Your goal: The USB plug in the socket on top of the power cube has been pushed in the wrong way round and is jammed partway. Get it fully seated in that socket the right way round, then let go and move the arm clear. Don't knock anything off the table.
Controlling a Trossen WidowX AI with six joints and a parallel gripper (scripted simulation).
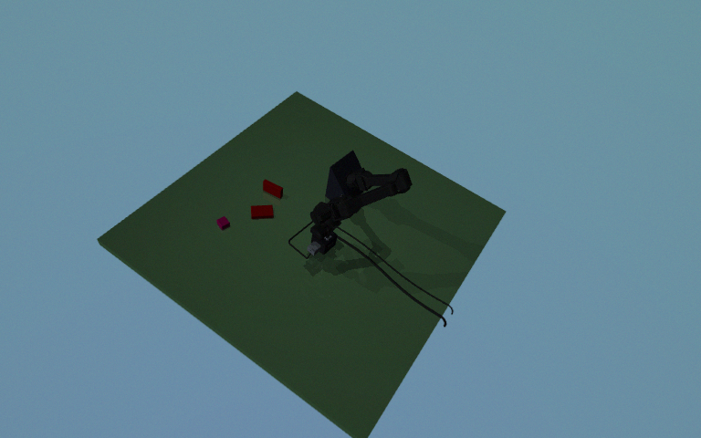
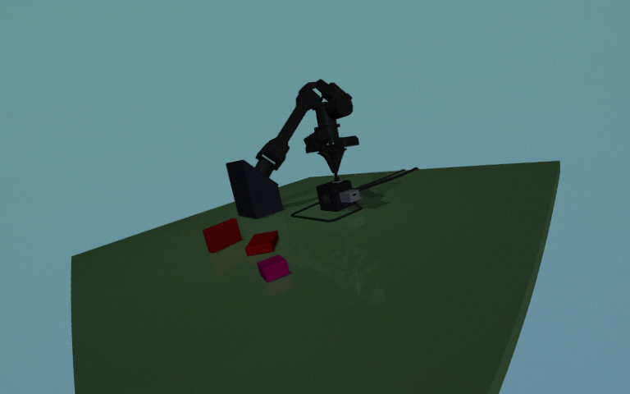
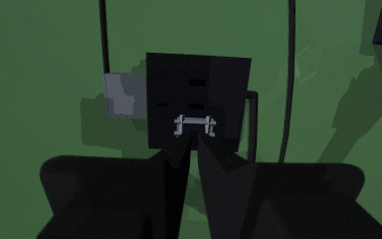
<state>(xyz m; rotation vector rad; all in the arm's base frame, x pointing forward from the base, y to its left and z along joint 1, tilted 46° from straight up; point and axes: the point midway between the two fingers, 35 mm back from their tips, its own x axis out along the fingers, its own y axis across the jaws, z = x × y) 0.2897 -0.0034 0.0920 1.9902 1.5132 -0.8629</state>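
The grey USB plug lies 10 mm below my gripper tip. Round my gripper tip: magenta block (160 mm ahead, 420 mm to the right, 90 mm below).
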